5 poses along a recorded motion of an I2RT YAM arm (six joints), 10 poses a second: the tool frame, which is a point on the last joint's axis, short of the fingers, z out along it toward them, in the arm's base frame.
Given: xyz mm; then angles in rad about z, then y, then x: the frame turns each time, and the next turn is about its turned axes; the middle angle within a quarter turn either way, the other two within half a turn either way.
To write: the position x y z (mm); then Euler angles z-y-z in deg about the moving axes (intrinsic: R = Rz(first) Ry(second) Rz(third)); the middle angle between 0 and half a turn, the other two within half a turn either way. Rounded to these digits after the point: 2 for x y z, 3 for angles.
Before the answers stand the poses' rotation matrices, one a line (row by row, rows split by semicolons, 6 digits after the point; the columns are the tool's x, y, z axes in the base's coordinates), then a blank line. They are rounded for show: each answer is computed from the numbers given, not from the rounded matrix.
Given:
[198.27 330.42 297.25 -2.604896 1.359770 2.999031]
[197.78 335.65 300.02 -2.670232 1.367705 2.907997]
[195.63 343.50 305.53 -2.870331 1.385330 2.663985]
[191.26 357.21 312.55 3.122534 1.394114 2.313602]
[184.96 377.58 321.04 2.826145 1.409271 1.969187]
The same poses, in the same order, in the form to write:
-0.180013 -0.625507 0.759168; -0.107099 0.779650 0.616989; -0.977816 0.029760 -0.207339
-0.179703 -0.643762 0.743826; -0.091591 0.763800 0.638921; -0.979448 0.046688 -0.196220
-0.177662 -0.673216 0.717786; -0.049411 0.734571 0.676730; -0.982850 0.084763 -0.163769
-0.175733 -0.712086 0.679744; 0.003350 0.690053 0.723751; -0.984432 0.129464 -0.118880
-0.152888 -0.744449 0.649939; 0.049894 0.651018 0.757421; -0.986983 0.148229 -0.062389

[198.27 330.42 297.25 39.101 101.966 1.743]
[197.78 335.65 300.02 40.661 101.316 2.729]
[195.63 343.50 305.53 43.314 99.426 4.929]
[191.26 357.21 312.55 46.796 96.827 7.492]
[184.96 377.58 321.04 49.367 93.577 8.541]

